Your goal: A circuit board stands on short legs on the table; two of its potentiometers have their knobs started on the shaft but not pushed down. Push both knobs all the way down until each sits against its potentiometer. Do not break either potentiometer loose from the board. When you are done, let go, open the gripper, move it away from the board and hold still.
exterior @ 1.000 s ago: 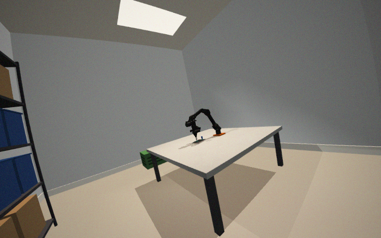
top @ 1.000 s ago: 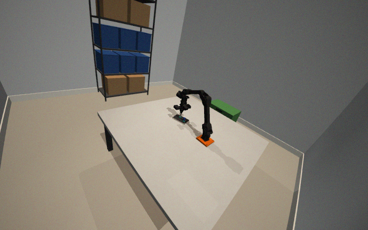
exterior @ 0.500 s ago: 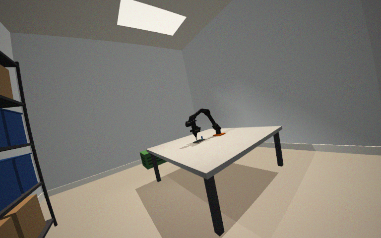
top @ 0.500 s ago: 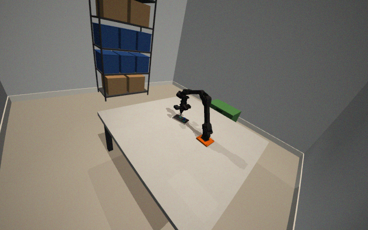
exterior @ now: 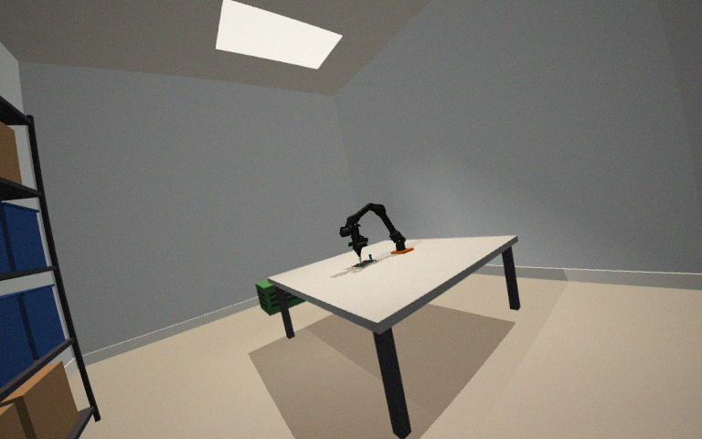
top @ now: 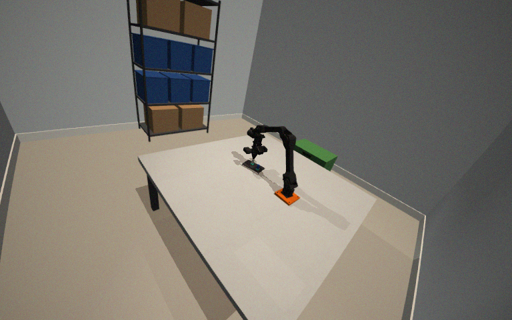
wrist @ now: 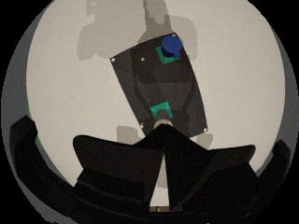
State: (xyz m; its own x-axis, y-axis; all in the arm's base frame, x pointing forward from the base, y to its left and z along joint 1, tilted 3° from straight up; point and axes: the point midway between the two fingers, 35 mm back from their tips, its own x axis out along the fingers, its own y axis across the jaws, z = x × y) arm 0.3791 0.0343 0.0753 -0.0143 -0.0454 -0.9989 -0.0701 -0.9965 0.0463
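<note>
My gripper tip is 20 mm above the white knob. From my gripper tip the other things lie so: blue knob: 80 mm behind, 20 mm below, 10 mm to the left.
</note>
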